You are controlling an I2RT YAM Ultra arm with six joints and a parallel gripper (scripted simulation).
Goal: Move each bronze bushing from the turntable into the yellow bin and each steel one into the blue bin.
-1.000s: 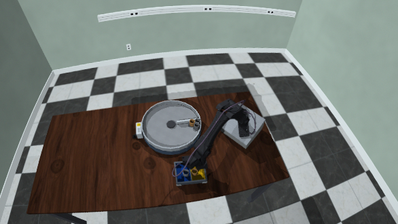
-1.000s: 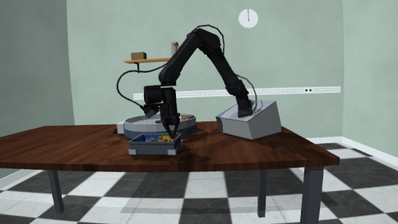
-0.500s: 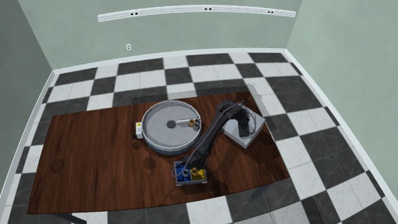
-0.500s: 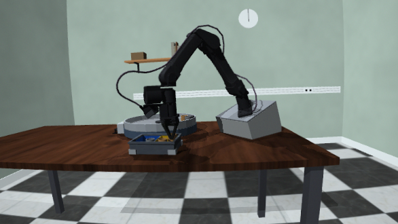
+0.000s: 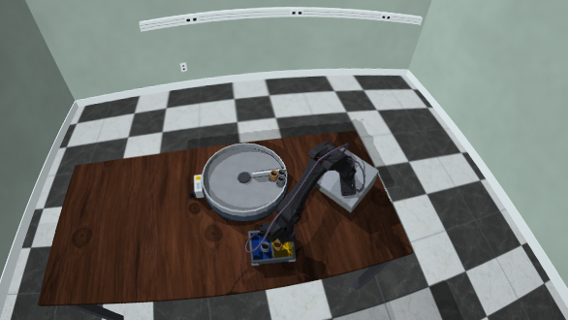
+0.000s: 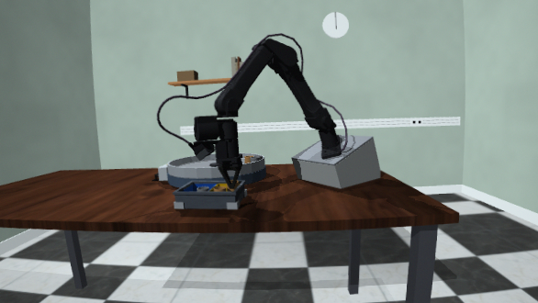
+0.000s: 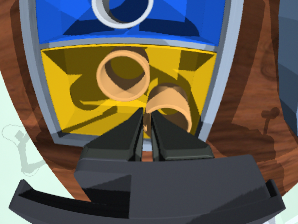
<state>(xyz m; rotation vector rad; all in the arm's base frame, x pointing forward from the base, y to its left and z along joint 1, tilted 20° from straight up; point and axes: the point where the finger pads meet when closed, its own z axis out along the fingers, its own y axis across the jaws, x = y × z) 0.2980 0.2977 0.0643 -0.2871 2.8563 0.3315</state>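
Now: the yellow bin 1 cm ahead of my hand, 2 cm to the left of it and 3 cm below it. The rest, counted from my hand: grey turntable (21 cm ahead, 32 cm to the right, 1 cm above); bin tray (6 cm ahead, 3 cm to the left, 2 cm below); blue bin (10 cm ahead, 4 cm to the left, 3 cm below).
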